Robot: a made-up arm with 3 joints. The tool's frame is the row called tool. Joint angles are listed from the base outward.
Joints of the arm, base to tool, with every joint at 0 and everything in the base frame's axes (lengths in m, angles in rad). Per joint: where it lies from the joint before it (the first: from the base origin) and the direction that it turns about. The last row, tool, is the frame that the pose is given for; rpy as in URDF.
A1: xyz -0.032 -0.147 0.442 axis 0 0 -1
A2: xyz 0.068 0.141 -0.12 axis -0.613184 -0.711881 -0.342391
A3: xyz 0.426 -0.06 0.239 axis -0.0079 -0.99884 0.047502
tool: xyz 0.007 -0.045 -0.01 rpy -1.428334 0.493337 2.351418
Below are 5 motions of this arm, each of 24 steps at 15 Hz.
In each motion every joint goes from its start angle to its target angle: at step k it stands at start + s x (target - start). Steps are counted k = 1, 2, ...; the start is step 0. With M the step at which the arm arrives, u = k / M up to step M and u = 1 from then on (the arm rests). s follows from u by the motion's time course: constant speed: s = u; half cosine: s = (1 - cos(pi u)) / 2; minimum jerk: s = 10 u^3 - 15 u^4 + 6 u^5.
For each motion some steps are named. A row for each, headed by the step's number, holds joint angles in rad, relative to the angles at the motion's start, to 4 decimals.
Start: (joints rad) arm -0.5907 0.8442 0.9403
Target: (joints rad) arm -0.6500 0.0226 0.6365
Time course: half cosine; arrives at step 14
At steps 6, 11, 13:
6: -0.0231 -0.3194 -0.1181
11: -0.0528 -0.7320 -0.2707
13: -0.0586 -0.8113 -0.3000

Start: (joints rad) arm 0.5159 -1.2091 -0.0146
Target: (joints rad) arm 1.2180 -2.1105 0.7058
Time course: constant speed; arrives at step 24
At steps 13, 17, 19, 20, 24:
13: 0.3803 -0.4883 0.3902
17: 0.4973 -0.6385 0.5103
19: 0.5558 -0.7136 0.5703
20: 0.5851 -0.7512 0.6003
24: 0.7021 -0.9014 0.7204

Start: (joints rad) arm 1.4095 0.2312 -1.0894
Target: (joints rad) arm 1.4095 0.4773 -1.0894
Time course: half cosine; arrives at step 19
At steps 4, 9, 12, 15, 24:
4: 0.0000 0.0259 0.0000
9: 0.0000 0.1129 0.0000
12: 0.0000 0.1725 0.0000
15: 0.0000 0.2202 0.0000
24: 0.0000 0.2461 0.0000

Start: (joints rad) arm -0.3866 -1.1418 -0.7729
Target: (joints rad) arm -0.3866 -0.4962 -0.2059
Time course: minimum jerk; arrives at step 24
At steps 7, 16, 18, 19, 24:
7: 0.0000 0.0983 0.0863
16: 0.0000 0.5101 0.4480
18: 0.0000 0.5788 0.5083
19: 0.0000 0.6039 0.5304
24: 0.0000 0.6456 0.5670

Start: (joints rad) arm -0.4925 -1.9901 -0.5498
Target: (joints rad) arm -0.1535 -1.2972 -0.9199
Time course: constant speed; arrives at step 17
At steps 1, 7, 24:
1: 0.0199 0.0408 -0.0218
7: 0.1396 0.2853 -0.1524
24: 0.3390 0.6929 -0.3701

